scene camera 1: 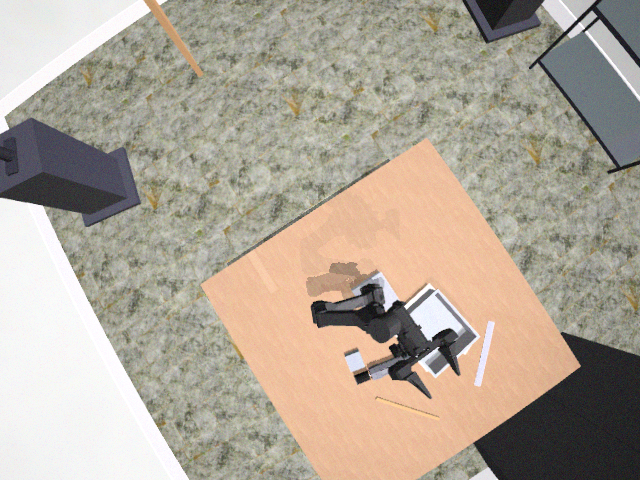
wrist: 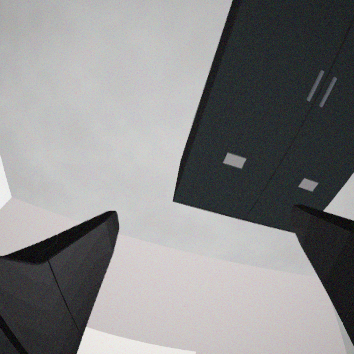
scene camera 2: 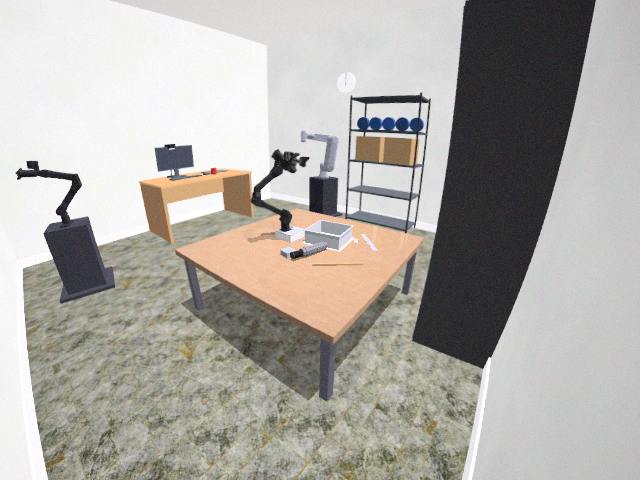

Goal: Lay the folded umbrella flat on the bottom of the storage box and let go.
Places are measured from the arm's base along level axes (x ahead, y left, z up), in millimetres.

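Pixels of known places: gripper, fingertip midpoint: (scene camera 1: 445, 386) (wrist: 206, 217) (scene camera 2: 304, 156); arm's base, origin of the base link: (scene camera 1: 368, 292) (scene camera 2: 285, 229).
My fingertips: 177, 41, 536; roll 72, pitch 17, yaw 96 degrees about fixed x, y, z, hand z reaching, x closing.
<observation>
Ahead of a thing's pixels: the offset from my fingertips to its middle, as dx, dy, dz. Level surfaces: height alone.
The folded umbrella @(+165, -96, -564) (scene camera 1: 381, 367) (scene camera 2: 314, 249), grey with a black handle, lies on the table @(dz -593) (scene camera 1: 361, 434) (scene camera 2: 248, 263) outside the box. Its handle end is beside a small pale block @(+88, -208, -575) (scene camera 1: 354, 360) (scene camera 2: 287, 252). In scene camera 1 the arm partly covers the umbrella. The open-topped grey storage box @(+78, +160, -544) (scene camera 1: 467, 338) (scene camera 2: 320, 239) stands behind the umbrella in scene camera 2; its visible floor is pale, and the arm hides part of it in scene camera 1. My gripper (scene camera 1: 444, 385) (scene camera 2: 305, 161) (wrist: 206, 217) is open and empty, high above the table. Neither umbrella nor box shows in the wrist view.
A thin wooden stick @(+384, -63, -587) (scene camera 1: 407, 407) (scene camera 2: 337, 264) lies on the umbrella's side of the table. A pale flat strip @(+285, +357, -592) (scene camera 1: 484, 353) (scene camera 2: 369, 242) lies beyond the box. The arm's white base (scene camera 2: 289, 235) stands near the box. A tall dark cabinet (scene camera 1: 599, 408) (scene camera 2: 501, 155) (wrist: 260, 125) stands beside the table.
</observation>
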